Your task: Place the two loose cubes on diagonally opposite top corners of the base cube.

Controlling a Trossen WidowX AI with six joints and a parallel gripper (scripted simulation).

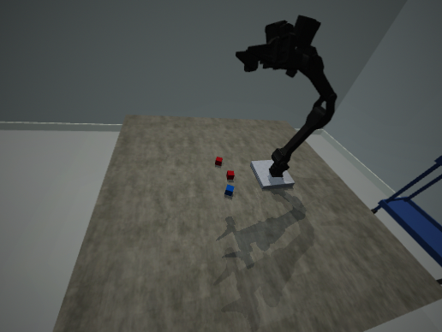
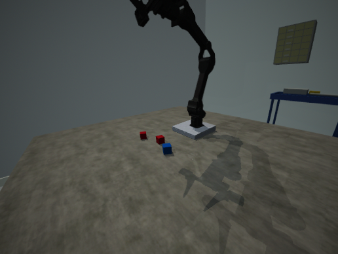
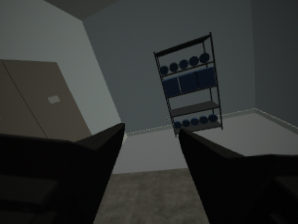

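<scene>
The blue cube is 70 mm behind my gripper tip, 30 mm to the left of it and 550 mm below it.
</scene>
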